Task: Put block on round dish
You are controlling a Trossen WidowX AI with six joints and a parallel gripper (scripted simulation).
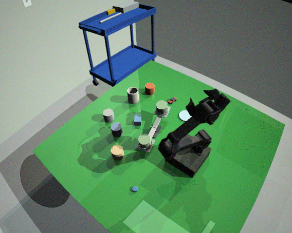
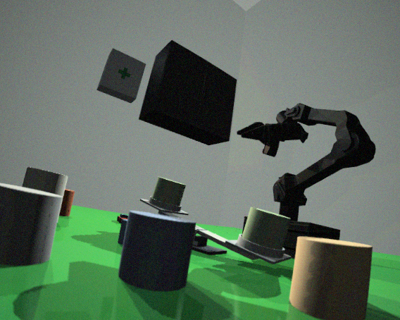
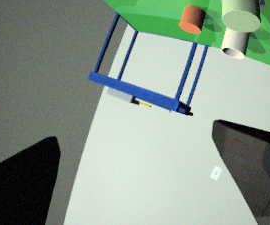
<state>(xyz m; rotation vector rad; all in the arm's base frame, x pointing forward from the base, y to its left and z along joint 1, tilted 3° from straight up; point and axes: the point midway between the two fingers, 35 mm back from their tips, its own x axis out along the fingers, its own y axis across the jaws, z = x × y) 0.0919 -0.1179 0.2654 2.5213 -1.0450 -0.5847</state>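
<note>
The block is 20 cm ahead of my gripper tip, 23 cm to the left of it and 29 cm below it. The rest, counted from my gripper tip: round pale blue dish: 8 cm ahead, 13 cm to the right, 33 cm below; then pale green cup: 22 cm ahead, 4 cm to the right, 22 cm below; then balance: 21 cm ahead, 10 cm to the left, 30 cm below.
</note>
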